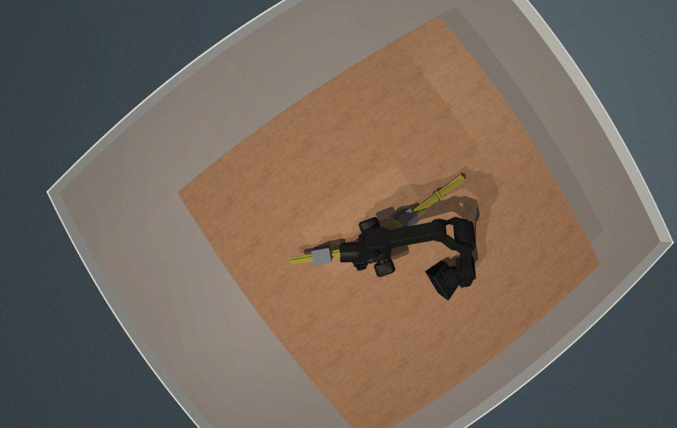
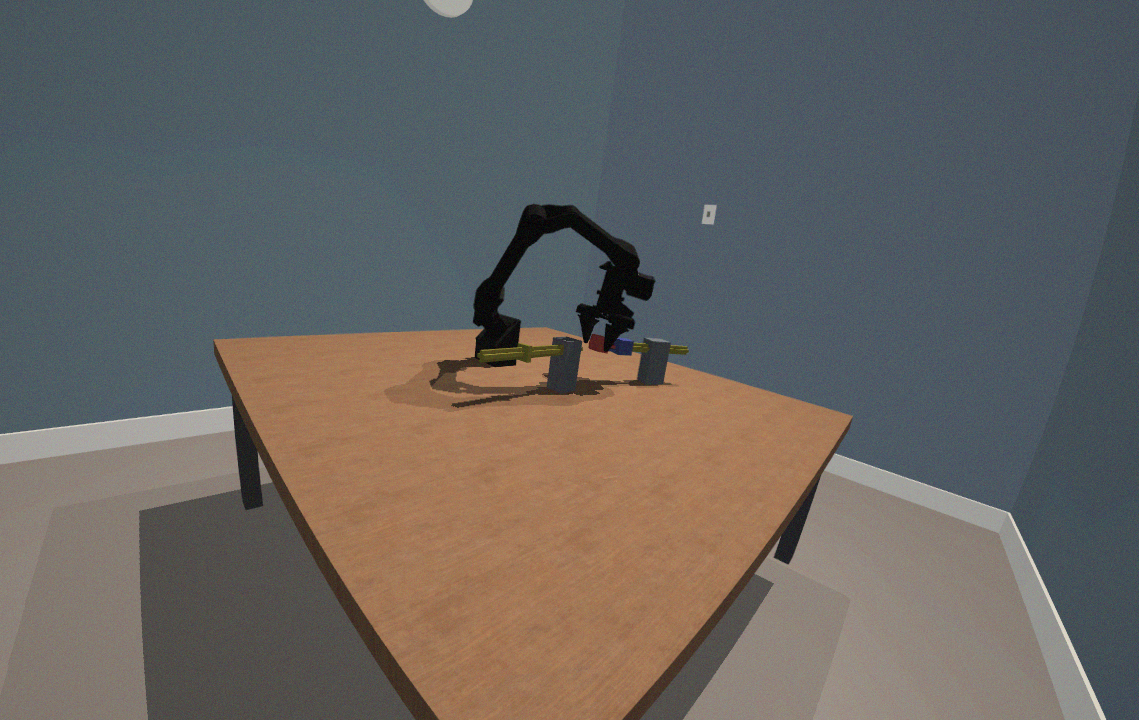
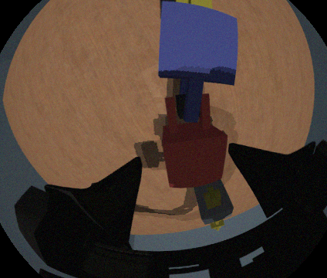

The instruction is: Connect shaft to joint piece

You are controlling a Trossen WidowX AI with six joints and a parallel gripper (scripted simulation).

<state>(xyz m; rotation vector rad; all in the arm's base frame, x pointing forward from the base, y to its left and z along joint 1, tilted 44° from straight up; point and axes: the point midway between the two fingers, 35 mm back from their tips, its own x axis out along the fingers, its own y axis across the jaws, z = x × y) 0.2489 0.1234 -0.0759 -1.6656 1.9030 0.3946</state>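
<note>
Now: the red square joint piece 2 cm to the left of my gripper tip, 1 cm ahead of it and 1 cm above it.
</note>
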